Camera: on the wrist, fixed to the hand. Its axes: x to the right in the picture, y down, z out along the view.
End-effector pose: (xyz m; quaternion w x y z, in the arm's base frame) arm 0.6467 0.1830 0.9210 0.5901 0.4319 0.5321 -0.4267
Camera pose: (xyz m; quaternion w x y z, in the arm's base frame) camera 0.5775 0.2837 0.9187 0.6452 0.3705 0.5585 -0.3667
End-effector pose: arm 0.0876 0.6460 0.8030 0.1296 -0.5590 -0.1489 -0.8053
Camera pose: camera -0.0244 0.6392 0.7546 0.0810 -0.5828 -0.0585 -0.8065
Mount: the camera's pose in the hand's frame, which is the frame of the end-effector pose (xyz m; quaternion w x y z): -0.0069 -0.0403 -0.1151 0.9944 -0.1032 -0.0140 0.0148
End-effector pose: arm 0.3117 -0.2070 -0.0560 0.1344 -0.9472 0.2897 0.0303
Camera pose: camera 0.3261 -0.2025 0.0652 0.0395 -0.9511 0.2971 0.0753
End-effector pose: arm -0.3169 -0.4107 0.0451 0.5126 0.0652 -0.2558 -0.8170
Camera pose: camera -0.3036 -0.4313 -0.0746 0.5250 -0.0033 -0.1782 -0.8322
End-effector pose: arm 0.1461 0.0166 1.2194 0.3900 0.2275 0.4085 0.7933
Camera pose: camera 0.0894 -0.0285 1.1211 0.4053 0.2031 0.3155 0.8336
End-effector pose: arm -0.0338 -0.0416 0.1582 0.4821 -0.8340 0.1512 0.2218
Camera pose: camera 0.0049 -0.1219 0.2417 0.3922 -0.8738 0.1331 0.2550
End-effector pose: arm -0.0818 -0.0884 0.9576 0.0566 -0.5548 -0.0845 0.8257
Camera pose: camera 0.0274 -0.0414 0.9294 0.0144 0.5473 0.1618 -0.8210
